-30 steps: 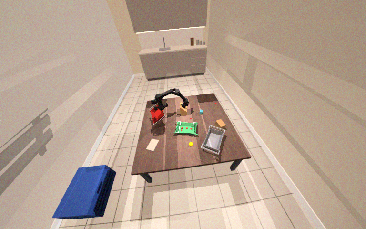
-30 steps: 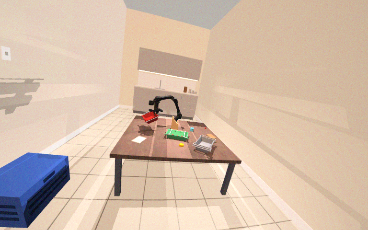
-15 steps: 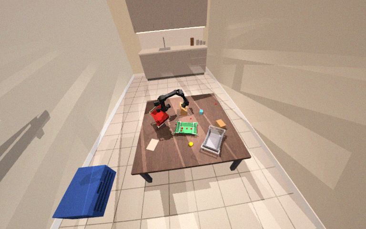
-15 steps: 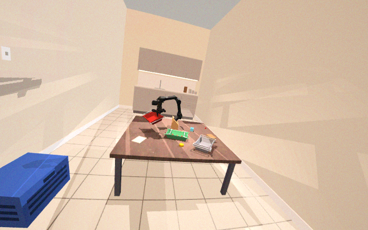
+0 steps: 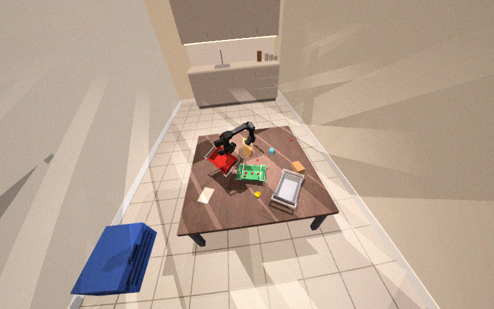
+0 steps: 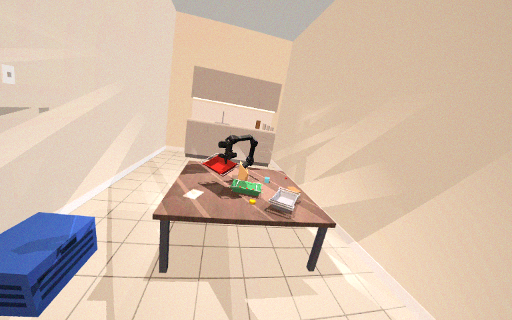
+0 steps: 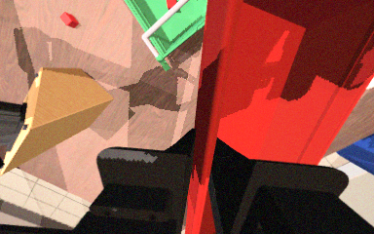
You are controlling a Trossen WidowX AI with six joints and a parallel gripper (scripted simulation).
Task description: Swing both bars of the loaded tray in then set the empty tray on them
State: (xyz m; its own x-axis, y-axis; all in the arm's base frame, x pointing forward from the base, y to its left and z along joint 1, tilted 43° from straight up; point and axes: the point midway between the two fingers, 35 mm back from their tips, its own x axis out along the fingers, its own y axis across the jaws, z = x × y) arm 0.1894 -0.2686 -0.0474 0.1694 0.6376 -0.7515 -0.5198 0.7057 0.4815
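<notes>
The red tray lies 4 cm ahead of my gripper tip and 7 cm to the right of it. Round my gripper tip: white sheet: 26 cm ahead, 27 cm to the right, 20 cm below; small red block: 4 cm behind, 31 cm to the left, 19 cm below; yellow disc: 38 cm ahead, 19 cm to the left, 19 cm below.
</notes>
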